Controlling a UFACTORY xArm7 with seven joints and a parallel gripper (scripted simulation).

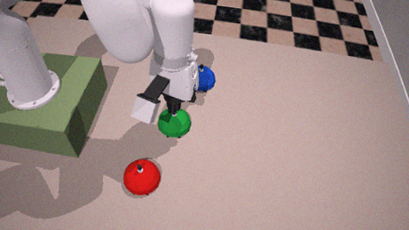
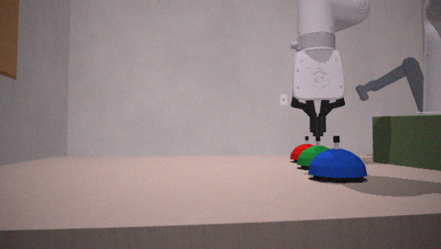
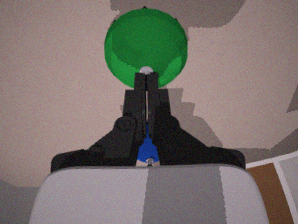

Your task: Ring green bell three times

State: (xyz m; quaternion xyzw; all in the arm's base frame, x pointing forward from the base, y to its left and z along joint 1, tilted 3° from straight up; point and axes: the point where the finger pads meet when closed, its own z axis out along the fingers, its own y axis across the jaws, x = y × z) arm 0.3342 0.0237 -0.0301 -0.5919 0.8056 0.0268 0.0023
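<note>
Now: the green bell 50 mm below my hand. From my hand the other things lie so: red bell: 50 mm behind, 160 mm to the right, 50 mm below; blue bell: 50 mm ahead, 160 mm to the left, 50 mm below.
</note>
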